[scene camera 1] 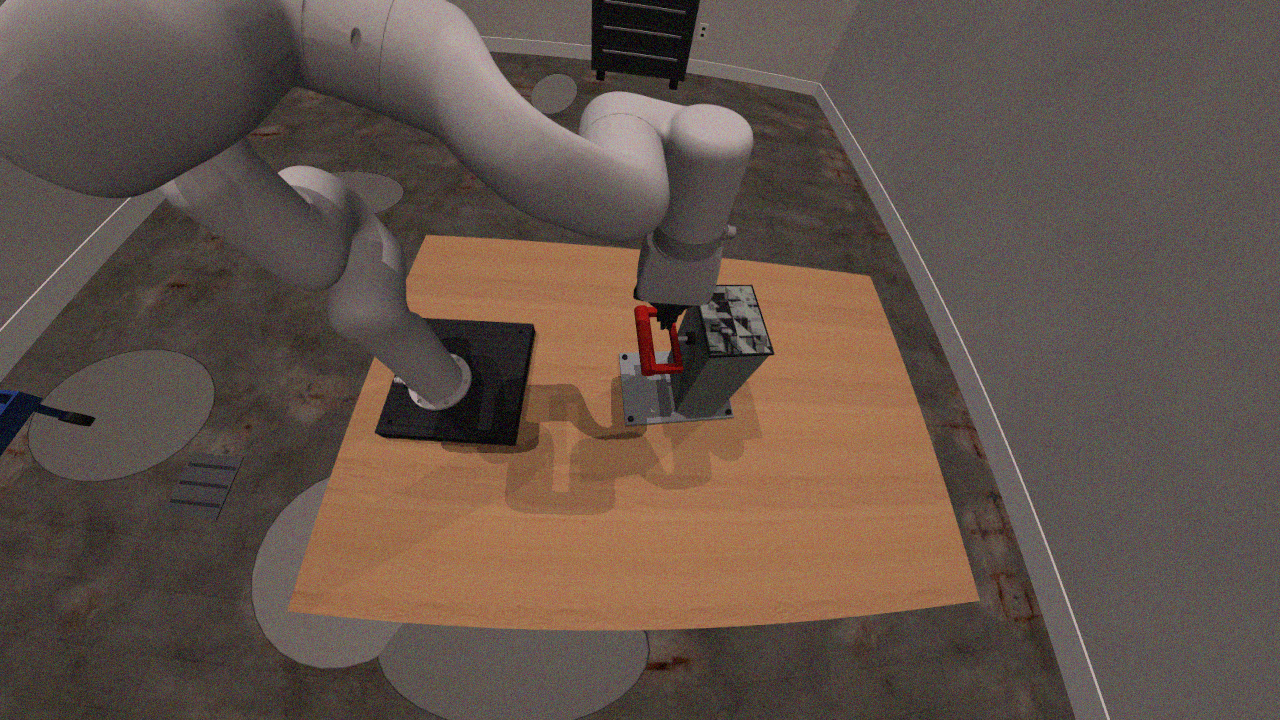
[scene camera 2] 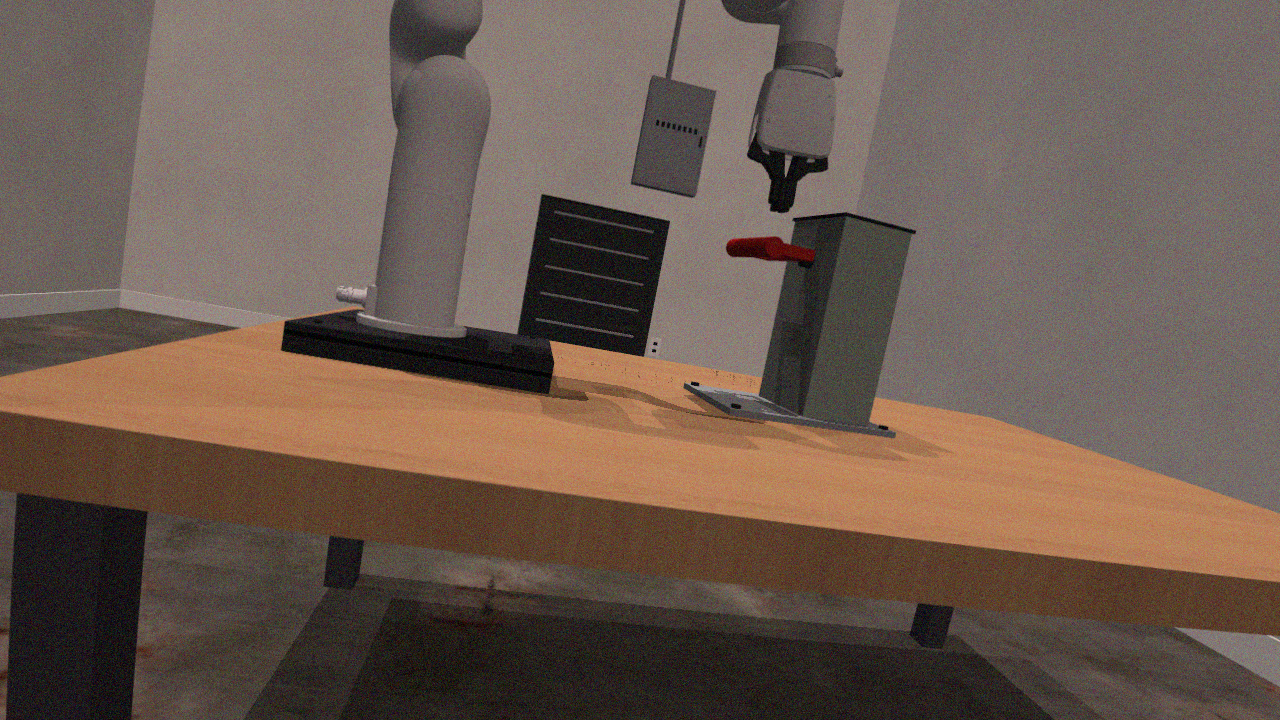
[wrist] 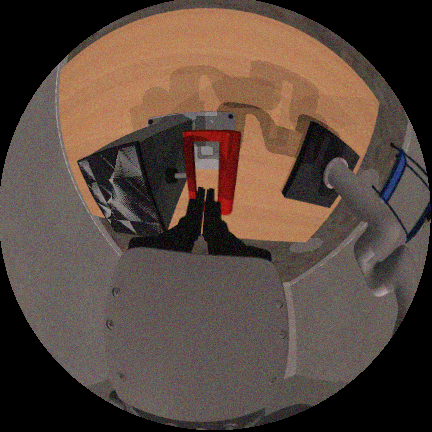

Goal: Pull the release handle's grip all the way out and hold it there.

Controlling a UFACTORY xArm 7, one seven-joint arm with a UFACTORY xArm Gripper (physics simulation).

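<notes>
The release handle (scene camera 1: 644, 340) (scene camera 2: 756, 247) (wrist: 229, 170) is a red rectangular loop on the side of an upright grey-green housing (scene camera 1: 716, 385) (scene camera 2: 859, 331) (wrist: 160, 145). Its round grip bar is the side away from the housing. A short metal rod shows between the loop and the housing in scene camera 1 and the wrist view. My gripper (scene camera 1: 667, 325) (scene camera 2: 780, 209) (wrist: 204, 198) is shut and empty, pointing down. Its tips are above the handle, apart from it in scene camera 2. In the wrist view they appear over the loop's opening, between its inner bar and the grip bar.
The housing stands on a grey bolted plate (scene camera 1: 640, 394) (scene camera 2: 742, 404) (wrist: 212, 120) on the wooden table (scene camera 1: 760, 537) (scene camera 2: 626, 465) (wrist: 150, 50). Its patterned top is close beside my gripper. The arm's black base (scene camera 1: 505, 358) (scene camera 2: 501, 365) (wrist: 302, 175) is on the grip-bar side.
</notes>
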